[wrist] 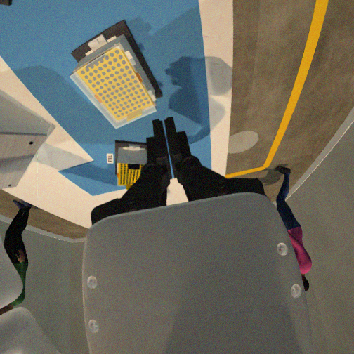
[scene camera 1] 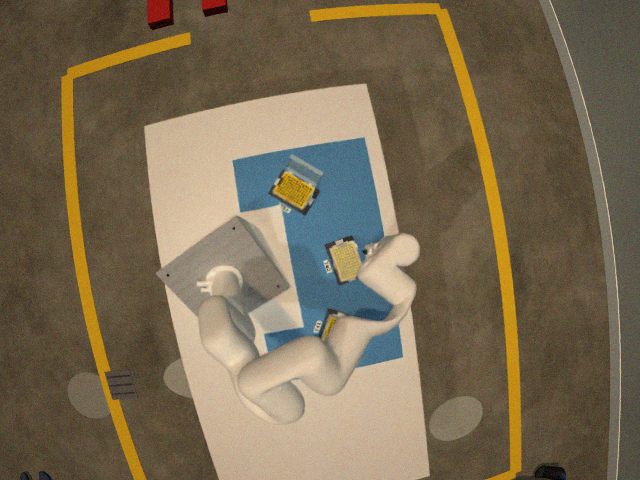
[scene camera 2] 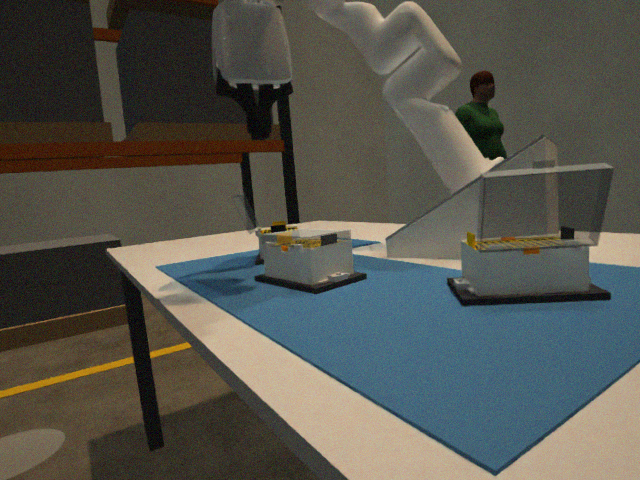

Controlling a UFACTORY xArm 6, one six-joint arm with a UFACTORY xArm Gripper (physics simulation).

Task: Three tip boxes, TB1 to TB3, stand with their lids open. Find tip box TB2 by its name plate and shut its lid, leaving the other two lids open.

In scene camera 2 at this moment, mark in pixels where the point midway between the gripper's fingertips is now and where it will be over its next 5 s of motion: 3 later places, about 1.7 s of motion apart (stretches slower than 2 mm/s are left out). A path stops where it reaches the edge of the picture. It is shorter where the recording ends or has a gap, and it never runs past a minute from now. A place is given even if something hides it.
My gripper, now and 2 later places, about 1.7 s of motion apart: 260, 139; 319, 185; 327, 229
